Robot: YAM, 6 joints.
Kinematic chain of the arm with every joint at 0, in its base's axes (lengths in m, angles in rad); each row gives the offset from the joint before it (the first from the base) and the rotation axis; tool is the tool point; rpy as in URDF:
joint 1: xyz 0 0 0.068 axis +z
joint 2: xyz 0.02 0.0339 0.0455 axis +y
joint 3: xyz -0.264 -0.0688 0 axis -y
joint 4: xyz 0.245 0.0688 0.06 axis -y
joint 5: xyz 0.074 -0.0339 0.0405 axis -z
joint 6: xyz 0.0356 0 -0.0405 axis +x
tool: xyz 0 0 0 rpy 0 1.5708 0
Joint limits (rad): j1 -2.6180..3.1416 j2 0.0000..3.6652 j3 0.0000..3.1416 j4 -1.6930..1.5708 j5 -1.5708..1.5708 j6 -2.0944..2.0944
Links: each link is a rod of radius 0.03 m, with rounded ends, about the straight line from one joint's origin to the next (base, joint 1, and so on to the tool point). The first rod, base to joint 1, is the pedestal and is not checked.
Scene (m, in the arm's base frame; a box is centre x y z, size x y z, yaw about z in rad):
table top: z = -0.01
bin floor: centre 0.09 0.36 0 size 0.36 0.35 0.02 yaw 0.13
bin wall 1: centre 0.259 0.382 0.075 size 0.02 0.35 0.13 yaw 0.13
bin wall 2: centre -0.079 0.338 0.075 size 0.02 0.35 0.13 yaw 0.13
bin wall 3: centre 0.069 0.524 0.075 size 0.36 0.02 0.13 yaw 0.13
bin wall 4: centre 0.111 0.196 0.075 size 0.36 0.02 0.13 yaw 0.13
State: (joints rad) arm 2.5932 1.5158 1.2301 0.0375 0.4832 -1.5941
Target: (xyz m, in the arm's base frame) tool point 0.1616 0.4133 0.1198
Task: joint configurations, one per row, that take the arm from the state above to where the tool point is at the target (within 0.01 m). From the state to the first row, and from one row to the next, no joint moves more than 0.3 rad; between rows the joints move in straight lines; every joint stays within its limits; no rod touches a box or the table.
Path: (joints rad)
1: 2.3223 1.6396 1.2412 0.0466 0.4933 -1.5941
2: 2.0515 1.7633 1.2522 0.0558 0.5035 -1.5941
3: 1.7806 1.8871 1.2633 0.0649 0.5136 -1.5941
4: 1.5098 2.0109 1.2744 0.0741 0.5237 -1.5941
5: 1.2389 2.1346 1.2854 0.0832 0.5339 -1.5941

